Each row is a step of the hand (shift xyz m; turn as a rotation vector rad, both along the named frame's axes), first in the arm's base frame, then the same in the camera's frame.
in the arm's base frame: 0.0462 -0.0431 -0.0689 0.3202 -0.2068 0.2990
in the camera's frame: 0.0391 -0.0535 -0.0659 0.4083 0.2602 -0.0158
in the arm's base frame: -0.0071 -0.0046 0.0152 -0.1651 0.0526 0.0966
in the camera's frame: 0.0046 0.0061 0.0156 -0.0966 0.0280 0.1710
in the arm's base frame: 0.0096 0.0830 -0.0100 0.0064 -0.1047 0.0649
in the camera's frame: -0.0672 0.0379 -0.0336 0.1081 -0.0004 0.0594
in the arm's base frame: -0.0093 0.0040 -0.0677 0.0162 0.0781 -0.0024
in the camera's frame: -0.0264 -0.0530 -0.0343 -0.0579 0.0440 -0.0329
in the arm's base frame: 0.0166 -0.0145 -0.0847 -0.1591 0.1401 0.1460
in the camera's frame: -0.0032 -0.0639 -0.0597 -0.1530 0.1113 0.1745
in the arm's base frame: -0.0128 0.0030 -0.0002 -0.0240 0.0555 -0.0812
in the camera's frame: -0.0087 -0.0042 0.0089 -0.0801 -0.0439 -0.0437
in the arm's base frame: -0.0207 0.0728 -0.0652 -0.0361 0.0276 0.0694
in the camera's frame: -0.0885 -0.0218 -0.0409 -0.0212 0.0505 0.0623
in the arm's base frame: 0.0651 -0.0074 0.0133 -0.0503 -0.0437 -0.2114
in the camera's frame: 0.0411 0.0343 -0.0400 -0.0459 -0.2027 -0.0771
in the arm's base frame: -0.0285 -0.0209 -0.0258 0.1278 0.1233 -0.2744
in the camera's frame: -0.0034 -0.0421 0.0115 -0.1167 -0.0906 -0.2916
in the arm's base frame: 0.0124 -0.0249 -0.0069 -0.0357 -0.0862 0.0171
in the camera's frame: 0.0248 -0.0122 -0.0075 0.0593 -0.0453 0.0585
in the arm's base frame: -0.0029 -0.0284 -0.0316 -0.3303 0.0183 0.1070
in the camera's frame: 0.0136 -0.0392 -0.0097 -0.1446 -0.0522 0.3118
